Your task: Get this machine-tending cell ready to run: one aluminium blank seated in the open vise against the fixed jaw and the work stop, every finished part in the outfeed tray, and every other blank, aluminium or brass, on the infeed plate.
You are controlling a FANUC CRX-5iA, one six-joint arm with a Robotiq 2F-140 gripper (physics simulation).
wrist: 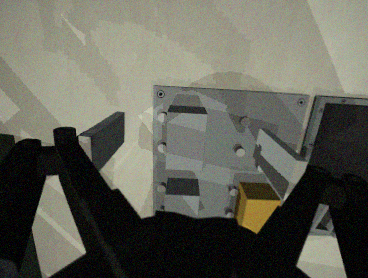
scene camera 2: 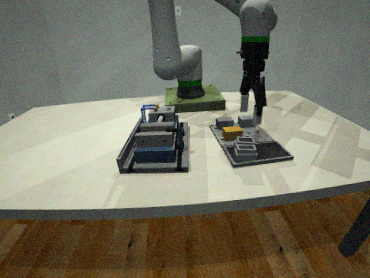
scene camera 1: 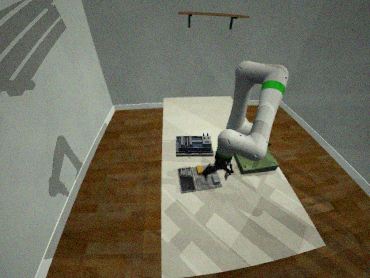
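Note:
My gripper is open and empty, low over the infeed plate. In the wrist view its fingers stand apart on either side of one aluminium blank. A second aluminium blank and a brass blank also sit on the plate. Two finished parts with recessed tops, a front one and one behind it, lie in the outfeed tray. The vise shows no clear blank; its jaw gap is partly hidden.
The green robot base stands behind the vise and plate. A blue bracket rises at the vise's rear left. The outfeed tray adjoins the infeed plate. A wall shelf hangs far behind the table.

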